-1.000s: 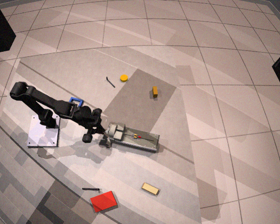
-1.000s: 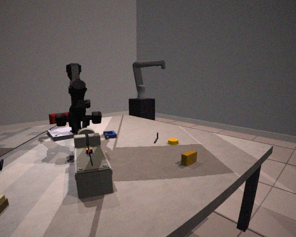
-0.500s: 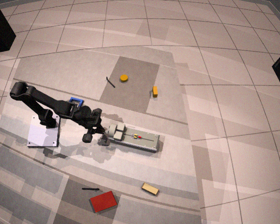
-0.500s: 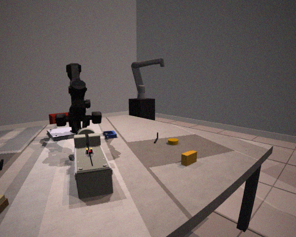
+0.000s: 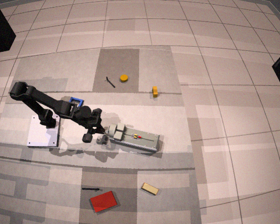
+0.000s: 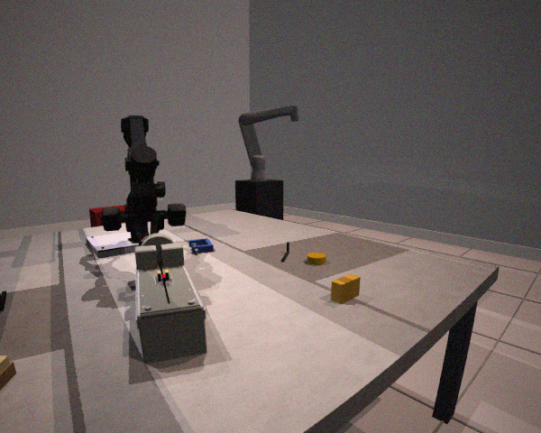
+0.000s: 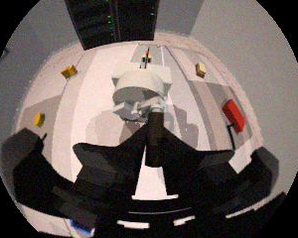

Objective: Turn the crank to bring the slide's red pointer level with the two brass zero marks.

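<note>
My gripper tip is now 2 cm below the dark crank handle, 2 cm past it and 1 cm to the right of it. The rest, counted from my gripper tip: blue block (24 cm to the left, 20 cm behind, 8 cm below); red plate (37 cm to the right, 7 cm below, 3 cm behind); red pointer (19 cm ahead, 4 cm to the right).
</note>
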